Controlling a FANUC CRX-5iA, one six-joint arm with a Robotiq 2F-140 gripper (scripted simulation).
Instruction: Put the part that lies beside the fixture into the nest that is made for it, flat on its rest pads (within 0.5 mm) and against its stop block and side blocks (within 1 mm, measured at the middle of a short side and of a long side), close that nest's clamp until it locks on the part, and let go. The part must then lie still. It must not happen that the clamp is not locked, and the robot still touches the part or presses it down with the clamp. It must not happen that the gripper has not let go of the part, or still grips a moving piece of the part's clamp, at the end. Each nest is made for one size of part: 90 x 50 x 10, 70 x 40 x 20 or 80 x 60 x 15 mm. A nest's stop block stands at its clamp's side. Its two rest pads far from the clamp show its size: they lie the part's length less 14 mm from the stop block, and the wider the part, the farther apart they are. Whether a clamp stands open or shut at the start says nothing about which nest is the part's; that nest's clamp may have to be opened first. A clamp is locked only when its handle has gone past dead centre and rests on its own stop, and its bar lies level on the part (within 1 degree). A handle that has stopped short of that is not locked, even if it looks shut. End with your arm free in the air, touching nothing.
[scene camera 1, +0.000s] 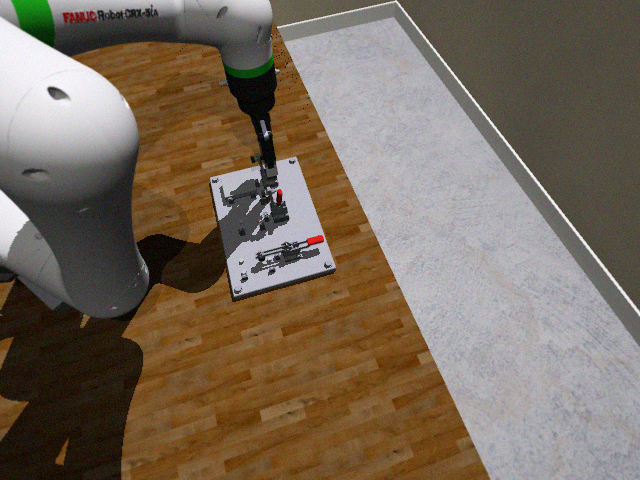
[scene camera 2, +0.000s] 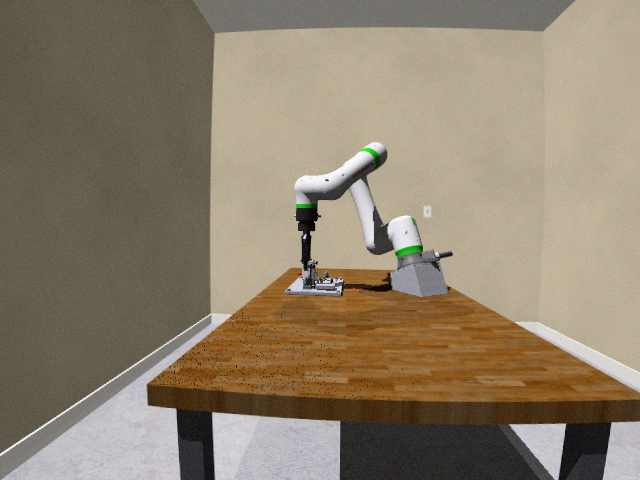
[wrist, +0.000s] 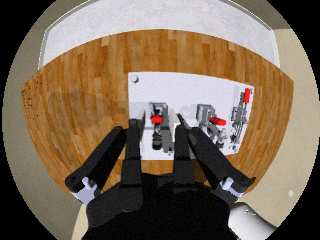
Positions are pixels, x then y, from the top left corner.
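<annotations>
My gripper (wrist: 157, 115) is 0.21 m from the lens; a grey fixture plate (wrist: 181, 91) is 0.26 m from the lens.
</annotations>
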